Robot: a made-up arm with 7 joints.
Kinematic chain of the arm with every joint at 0, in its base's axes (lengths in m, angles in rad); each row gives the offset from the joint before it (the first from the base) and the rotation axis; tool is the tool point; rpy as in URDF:
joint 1: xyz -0.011 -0.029 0.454 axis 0 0.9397 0.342
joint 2: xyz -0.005 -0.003 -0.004 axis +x
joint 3: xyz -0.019 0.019 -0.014 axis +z
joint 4: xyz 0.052 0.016 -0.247 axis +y
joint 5: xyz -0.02 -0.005 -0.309 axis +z
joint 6: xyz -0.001 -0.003 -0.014 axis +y
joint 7: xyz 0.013 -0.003 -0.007 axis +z
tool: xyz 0.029 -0.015 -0.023 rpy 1.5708 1.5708 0
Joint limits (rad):
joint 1: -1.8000..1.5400
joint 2: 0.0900..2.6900
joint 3: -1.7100..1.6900
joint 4: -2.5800..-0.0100
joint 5: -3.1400..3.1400
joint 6: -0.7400..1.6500
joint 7: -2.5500..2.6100
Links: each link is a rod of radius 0.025 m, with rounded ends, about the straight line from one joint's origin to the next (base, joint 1, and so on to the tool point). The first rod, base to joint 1, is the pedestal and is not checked.
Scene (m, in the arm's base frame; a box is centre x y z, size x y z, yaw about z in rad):
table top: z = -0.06
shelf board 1: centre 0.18 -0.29 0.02 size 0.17 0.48 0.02 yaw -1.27
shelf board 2: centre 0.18 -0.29 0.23 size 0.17 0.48 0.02 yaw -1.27
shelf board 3: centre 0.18 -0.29 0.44 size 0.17 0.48 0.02 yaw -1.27
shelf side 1: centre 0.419 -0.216 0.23 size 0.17 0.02 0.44 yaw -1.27
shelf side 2: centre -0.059 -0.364 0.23 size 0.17 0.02 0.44 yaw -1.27
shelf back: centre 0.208 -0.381 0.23 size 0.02 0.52 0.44 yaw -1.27
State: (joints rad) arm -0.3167 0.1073 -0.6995 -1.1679 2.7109 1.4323 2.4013
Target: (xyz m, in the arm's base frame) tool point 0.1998 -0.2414 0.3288
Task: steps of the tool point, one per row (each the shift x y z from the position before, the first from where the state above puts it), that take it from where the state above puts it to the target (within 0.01 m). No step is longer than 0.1 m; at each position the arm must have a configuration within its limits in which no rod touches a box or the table.
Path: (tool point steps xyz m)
1: -0.0168 0.0802 -0.0061
2: -0.0300 0.0707 0.0061
3: -0.0218 -0.0192 0.0696
4: -0.0342 -0.0095 0.0712
5: -0.0452 0.0010 0.0694
6: 0.0252 -0.0532 -0.0050
7: 0.0116 -0.0655 0.0050

